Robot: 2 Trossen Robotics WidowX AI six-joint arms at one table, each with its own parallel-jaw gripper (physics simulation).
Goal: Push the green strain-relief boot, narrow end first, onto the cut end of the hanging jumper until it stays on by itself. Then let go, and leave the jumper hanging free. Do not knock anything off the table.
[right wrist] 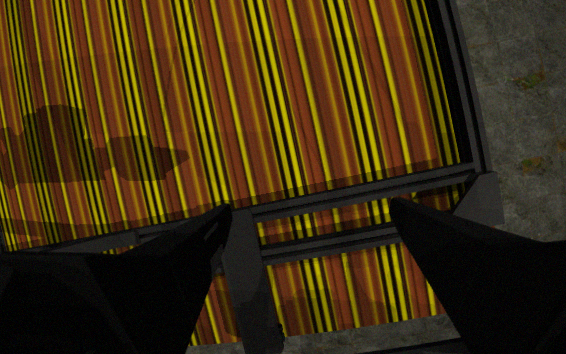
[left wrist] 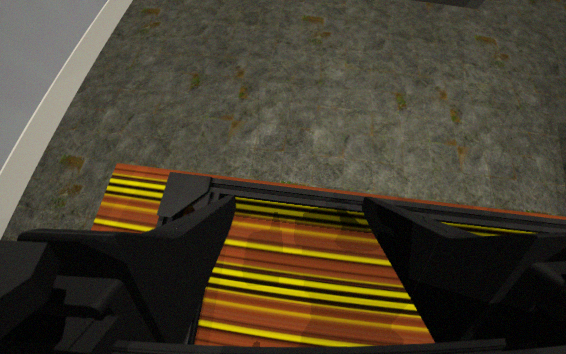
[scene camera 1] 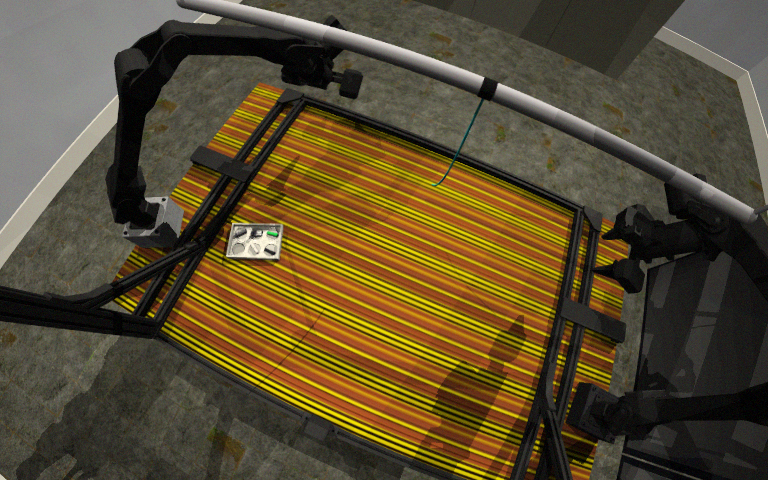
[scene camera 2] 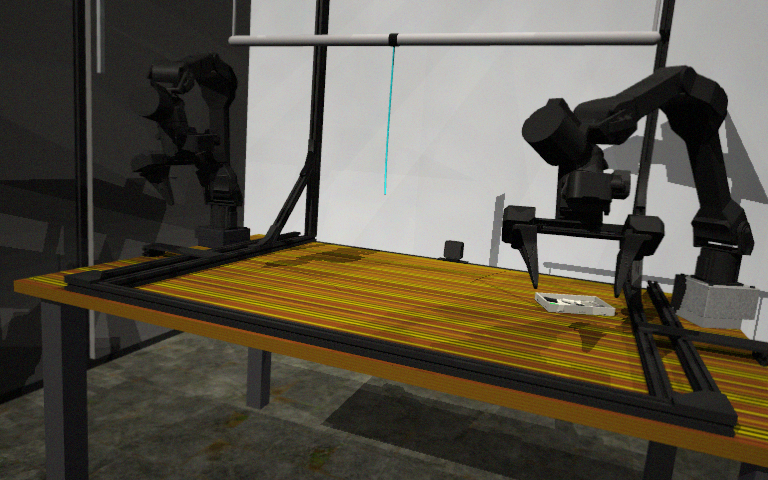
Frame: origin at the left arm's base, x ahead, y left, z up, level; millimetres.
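Where they show: left gripper, fingertip midpoint: (left wrist: 299, 202) (scene camera 1: 330, 85) (scene camera 2: 575, 292); right gripper, fingertip midpoint: (right wrist: 309, 208) (scene camera 1: 597, 253) (scene camera 2: 191, 203); left arm's base, link origin: (scene camera 1: 144, 216) (scene camera 2: 716, 281); right arm's base, link origin: (scene camera 1: 603, 413) (scene camera 2: 223, 227).
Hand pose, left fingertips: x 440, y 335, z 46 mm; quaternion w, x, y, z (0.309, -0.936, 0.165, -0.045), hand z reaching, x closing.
Note:
Each offset is from my left fingertips to the centre of the thing. "*": to the spot under its first point.
The green boot {144 mm back, 362 mm right, 117 mm down} (scene camera 1: 272, 233) lies in the top right compartment of a small pale tray {185 mm back, 380 mm right, 116 mm down} (scene camera 1: 281, 244) (scene camera 2: 572, 309) in scene camera 1. The thin teal jumper {* 203 mm ahead, 389 mm right, 268 mm up} (scene camera 1: 465, 135) (scene camera 2: 388, 124) hangs from a black clamp {204 mm ahead, 389 mm right, 346 mm up} (scene camera 1: 488, 88) (scene camera 2: 393, 39); its lower end is bare. My left gripper (scene camera 2: 576, 290) (left wrist: 299, 202) is open and empty, fingers pointing down; it is raised near the table's upper left corner in scene camera 1, apart from tray and jumper. My right gripper (scene camera 1: 599, 253) (right wrist: 309, 208) is open and empty, by the right edge in scene camera 1, far from the jumper.
A pale rod (scene camera 1: 413, 62) (scene camera 2: 509, 39) crosses above the table and carries the clamp. Dark frame rails (scene camera 1: 570, 254) (scene camera 2: 368, 345) run along the striped table's edges. Other small parts lie in the tray's other compartments. Slanted braces stand at both sides.

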